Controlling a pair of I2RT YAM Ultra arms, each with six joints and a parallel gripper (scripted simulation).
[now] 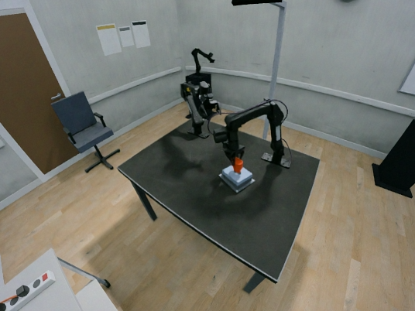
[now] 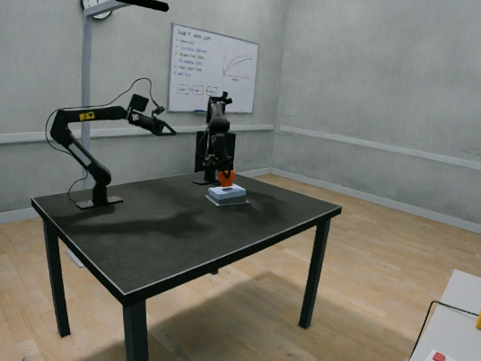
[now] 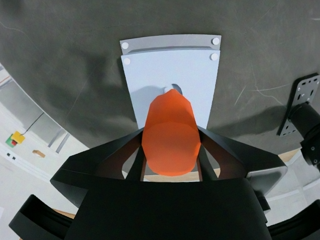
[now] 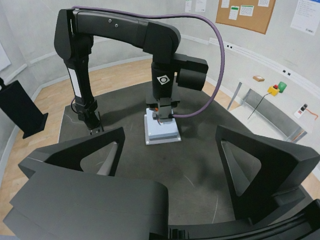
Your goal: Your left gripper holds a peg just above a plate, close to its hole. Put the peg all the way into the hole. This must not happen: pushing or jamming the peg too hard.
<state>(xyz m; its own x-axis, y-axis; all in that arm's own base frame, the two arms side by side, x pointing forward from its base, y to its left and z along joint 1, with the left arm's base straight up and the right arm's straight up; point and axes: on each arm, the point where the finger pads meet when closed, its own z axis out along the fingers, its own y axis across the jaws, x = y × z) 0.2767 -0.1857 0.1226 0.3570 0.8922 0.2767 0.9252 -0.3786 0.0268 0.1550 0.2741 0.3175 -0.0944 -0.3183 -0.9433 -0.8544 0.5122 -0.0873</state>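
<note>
Now: the light blue plate 8 cm below my left hand, 1 cm to the left of it and 1 cm ahead of it. Also, from my left hand: orange peg 2 cm below, 1 cm to the left; grey base 10 cm below, 2 cm to the left, 1 cm ahead.
</note>
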